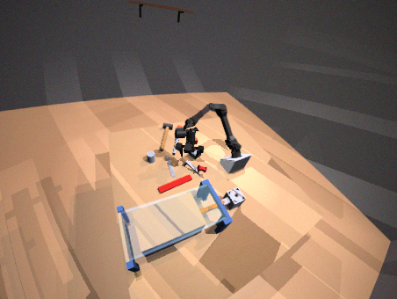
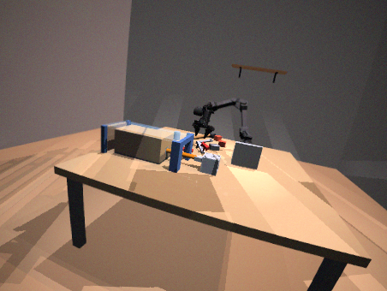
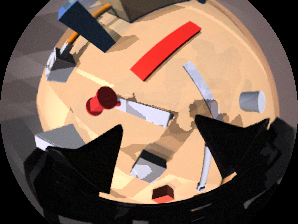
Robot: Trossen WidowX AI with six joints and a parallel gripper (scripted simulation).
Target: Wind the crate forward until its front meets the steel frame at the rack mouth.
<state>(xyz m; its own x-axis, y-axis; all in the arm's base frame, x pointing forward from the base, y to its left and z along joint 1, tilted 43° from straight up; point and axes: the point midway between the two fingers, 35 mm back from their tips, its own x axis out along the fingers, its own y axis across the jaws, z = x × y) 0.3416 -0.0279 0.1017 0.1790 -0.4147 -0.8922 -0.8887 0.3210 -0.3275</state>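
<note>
Right now the winch handle is 4 cm behind my gripper tip, 4 cm to the left of it and 6 cm below it. The rest, counted from my gripper tip: red grip: 7 cm behind, 8 cm to the left, 5 cm below; then grey bar: 12 cm ahead, 4 cm to the right, 9 cm below; then grey block: 10 cm behind, 10 cm to the right, 7 cm below.
</note>
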